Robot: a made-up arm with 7 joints. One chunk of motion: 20 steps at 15 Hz.
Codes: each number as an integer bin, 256 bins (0 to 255) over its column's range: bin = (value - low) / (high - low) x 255, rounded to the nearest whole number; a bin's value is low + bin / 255 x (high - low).
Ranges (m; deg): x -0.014..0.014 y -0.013..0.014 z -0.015..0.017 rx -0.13..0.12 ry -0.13..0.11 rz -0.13..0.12
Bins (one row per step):
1: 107 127 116 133 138 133
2: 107 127 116 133 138 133
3: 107 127 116 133 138 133
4: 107 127 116 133 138 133
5: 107 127 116 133 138 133
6: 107 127 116 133 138 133
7: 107 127 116 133 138 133
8: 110 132 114 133 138 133
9: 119 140 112 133 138 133
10: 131 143 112 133 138 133
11: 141 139 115 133 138 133
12: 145 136 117 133 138 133
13: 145 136 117 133 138 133
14: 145 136 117 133 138 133
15: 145 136 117 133 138 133
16: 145 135 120 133 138 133
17: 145 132 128 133 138 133
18: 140 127 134 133 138 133
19: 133 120 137 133 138 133
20: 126 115 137 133 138 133
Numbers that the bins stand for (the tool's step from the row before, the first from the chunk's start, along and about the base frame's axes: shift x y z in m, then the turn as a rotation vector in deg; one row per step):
1: -0.00225 0.00045 -0.00044 0.000 0.000 0.000
2: -0.00225 0.00045 -0.00044 0.000 0.000 0.000
3: -0.00225 0.00045 -0.00044 0.000 0.000 0.000
4: -0.00225 0.00045 -0.00044 0.000 0.000 0.000
5: -0.00225 0.00045 -0.00044 0.000 0.000 0.000
6: -0.00225 0.00045 -0.00044 0.000 0.000 0.000
7: -0.00225 0.00045 -0.00044 0.000 0.000 0.000
8: -0.00192 0.00098 -0.00069 0.000 0.000 0.000
9: -0.00093 0.00182 -0.00095 0.000 0.000 0.000
10: 0.00038 0.00214 -0.00095 0.000 0.000 0.000
11: 0.00148 0.00172 -0.00057 0.000 0.000 0.000
12: 0.00192 0.00140 -0.00032 0.000 0.000 0.000
13: 0.00192 0.00140 -0.00032 0.000 0.000 0.000
14: 0.00192 0.00140 -0.00032 0.000 0.000 0.000
15: 0.00192 0.00140 -0.00032 0.000 0.000 0.000
16: 0.00192 0.00129 0.00006 0.000 0.000 0.000
17: 0.00192 0.00098 0.00106 0.000 0.000 0.000
18: 0.00137 0.00045 0.00182 0.000 0.000 0.000
19: 0.00060 -0.00029 0.00219 0.000 0.000 0.000
20: -0.00016 -0.00082 0.00219 0.000 0.000 0.000

